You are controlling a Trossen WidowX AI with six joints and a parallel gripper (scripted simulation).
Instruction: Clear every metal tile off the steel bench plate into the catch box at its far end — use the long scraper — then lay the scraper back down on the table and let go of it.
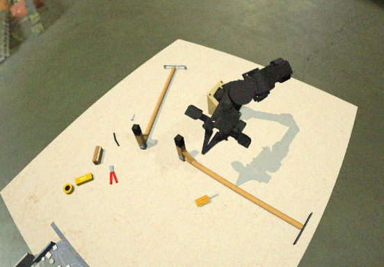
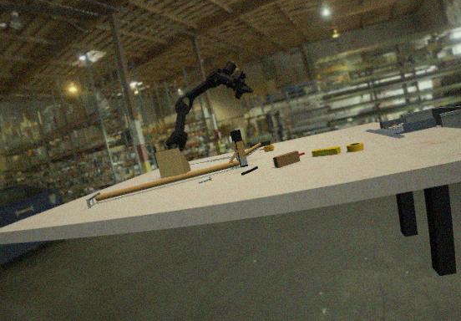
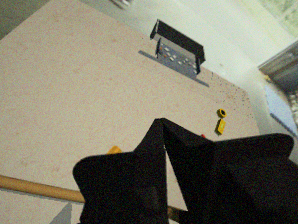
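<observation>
Right now the wooden block is 540 mm to the right of my gripper tip, 310 mm below it and 70 mm ahead of it. From my gripper tip the other things lie so: yellow tape roll 560 mm to the right, 320 mm below, 290 mm ahead; then yellow level 530 mm to the right, 310 mm below, 200 mm ahead; then screwdriver 310 mm below, 10 mm to the right, 10 mm ahead.
</observation>
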